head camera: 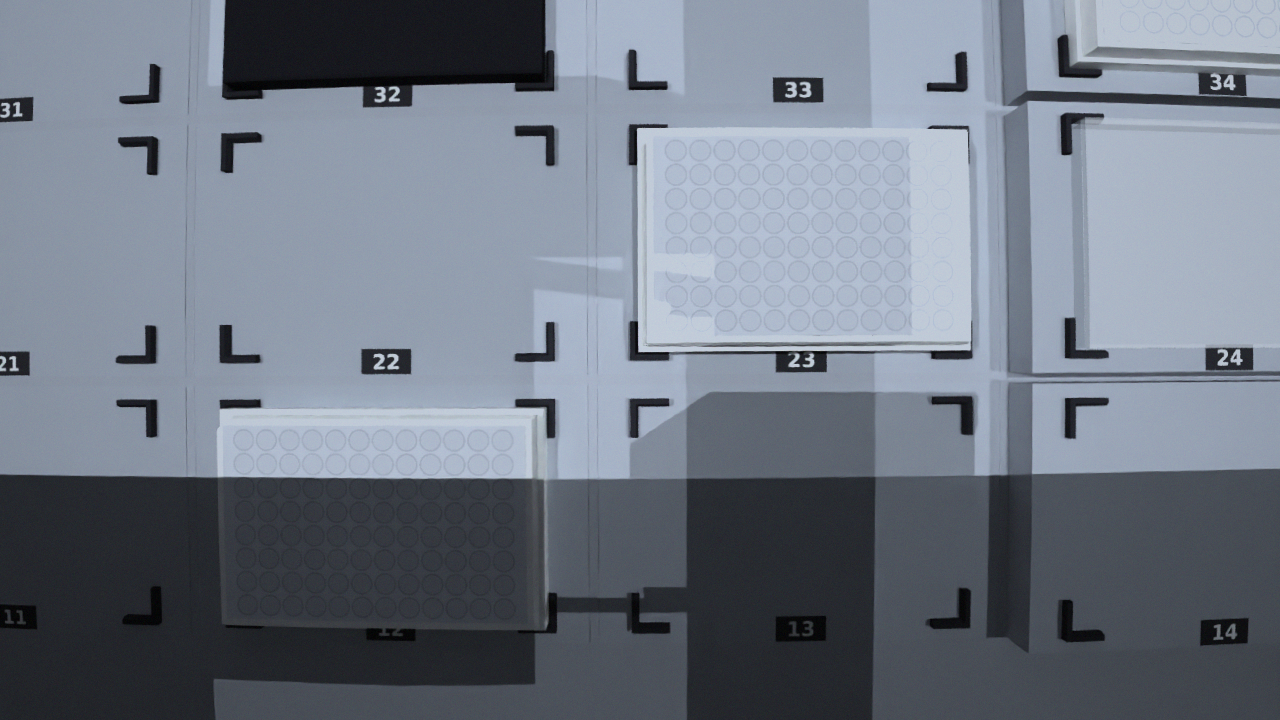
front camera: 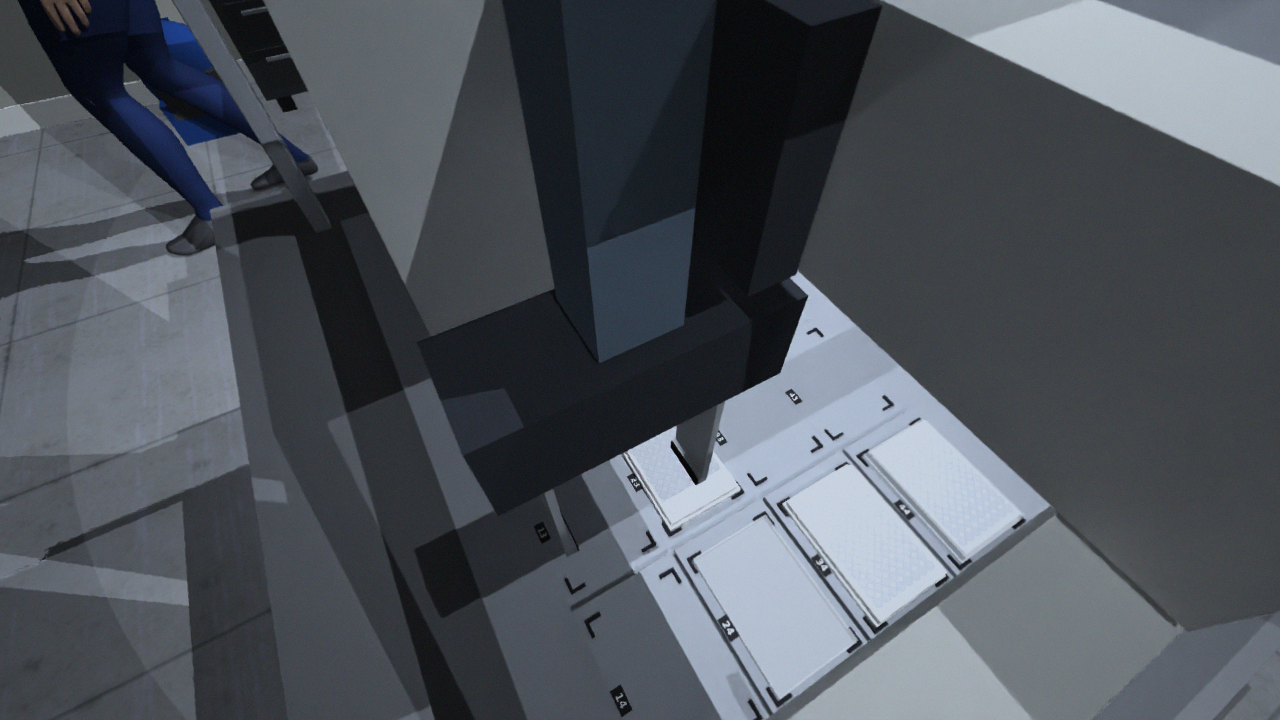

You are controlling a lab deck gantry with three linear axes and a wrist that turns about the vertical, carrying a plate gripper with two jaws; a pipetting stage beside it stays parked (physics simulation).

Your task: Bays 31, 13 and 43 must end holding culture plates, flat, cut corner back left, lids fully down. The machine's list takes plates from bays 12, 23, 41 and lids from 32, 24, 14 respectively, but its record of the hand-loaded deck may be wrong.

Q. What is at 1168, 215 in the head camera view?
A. A plain white piece.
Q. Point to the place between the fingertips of my gripper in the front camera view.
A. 627, 495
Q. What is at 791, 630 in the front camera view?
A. A plain white piece.
